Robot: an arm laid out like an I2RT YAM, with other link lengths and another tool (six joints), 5 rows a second.
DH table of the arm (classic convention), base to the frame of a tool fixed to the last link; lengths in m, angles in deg. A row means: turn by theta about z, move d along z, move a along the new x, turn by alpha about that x. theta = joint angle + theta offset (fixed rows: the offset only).
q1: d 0.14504, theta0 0, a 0.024, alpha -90
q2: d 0, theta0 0, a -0.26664, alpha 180
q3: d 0, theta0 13.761, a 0.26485, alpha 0
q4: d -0.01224, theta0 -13.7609, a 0.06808, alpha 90
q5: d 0.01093, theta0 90, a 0, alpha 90
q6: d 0.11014, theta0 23.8, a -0.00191, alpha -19
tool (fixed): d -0.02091, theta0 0, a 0, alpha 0
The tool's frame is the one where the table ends.
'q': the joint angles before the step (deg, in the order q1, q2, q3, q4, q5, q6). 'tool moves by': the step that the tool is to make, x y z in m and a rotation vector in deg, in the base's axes. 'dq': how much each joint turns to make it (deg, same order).
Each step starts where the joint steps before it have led.
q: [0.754 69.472 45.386 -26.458 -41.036 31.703]
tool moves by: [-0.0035 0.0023 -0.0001 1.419 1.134 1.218]
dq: [0.009 -0.018 0.011 -1.180 -1.875 -0.055]
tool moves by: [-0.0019 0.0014 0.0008 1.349 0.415 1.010]
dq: [-0.150 -0.005 -0.003 -0.475 -1.781 -0.109]
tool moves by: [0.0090 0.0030 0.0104 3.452 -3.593 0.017]
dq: [0.028 0.005 -0.003 5.956 -2.576 3.221]
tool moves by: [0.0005 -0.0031 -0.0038 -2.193 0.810 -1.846]
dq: [0.047 0.029 -0.001 -0.928 2.888 -0.172]
